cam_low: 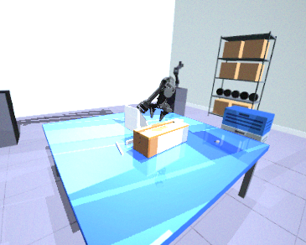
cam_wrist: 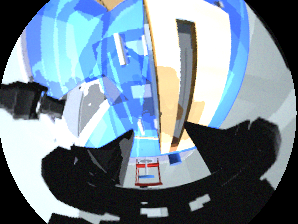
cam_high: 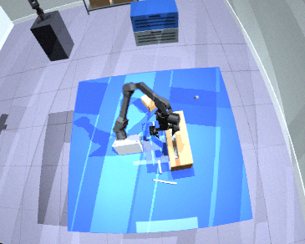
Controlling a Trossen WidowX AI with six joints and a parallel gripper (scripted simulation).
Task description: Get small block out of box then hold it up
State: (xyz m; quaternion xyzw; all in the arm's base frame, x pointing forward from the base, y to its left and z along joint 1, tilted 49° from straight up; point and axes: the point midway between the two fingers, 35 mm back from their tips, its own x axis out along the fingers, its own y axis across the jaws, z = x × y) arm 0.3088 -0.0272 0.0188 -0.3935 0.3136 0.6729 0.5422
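Right now my gripper tip is 260 mm to the left of the thin white stick, 150 mm above it and 10 mm past it. Also, from my gripper tip: orange carton (350 mm to the left, 130 mm below, 120 mm behind); then tiny white block (400 mm to the left, 250 mm ahead, 150 mm below).
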